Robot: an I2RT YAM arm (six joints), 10 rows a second.
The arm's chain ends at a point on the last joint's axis. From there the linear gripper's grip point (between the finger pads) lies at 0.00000 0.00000 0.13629 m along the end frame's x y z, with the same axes.
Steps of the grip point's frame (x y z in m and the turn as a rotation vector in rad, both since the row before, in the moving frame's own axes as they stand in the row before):
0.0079 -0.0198 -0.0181 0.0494 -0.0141 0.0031
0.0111 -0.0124 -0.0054 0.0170 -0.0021 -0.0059
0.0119 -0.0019 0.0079 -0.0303 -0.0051 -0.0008
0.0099 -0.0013 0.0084 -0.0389 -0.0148 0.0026
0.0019 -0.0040 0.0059 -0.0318 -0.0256 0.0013
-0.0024 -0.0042 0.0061 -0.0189 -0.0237 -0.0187
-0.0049 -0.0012 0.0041 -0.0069 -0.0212 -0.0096
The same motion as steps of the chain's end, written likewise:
0.0098 -0.0131 -0.0179 0.0494 -0.0141 0.0031
0.0114 -0.0101 -0.0054 0.0170 -0.0021 -0.0059
0.0126 -0.0060 0.0080 -0.0303 -0.0051 -0.0008
0.0119 -0.0066 0.0085 -0.0389 -0.0148 0.0026
0.0054 -0.0083 0.0060 -0.0318 -0.0256 0.0013
0.0008 -0.0068 0.0062 -0.0189 -0.0237 -0.0187
-0.0020 -0.0022 0.0041 -0.0069 -0.0212 -0.0096

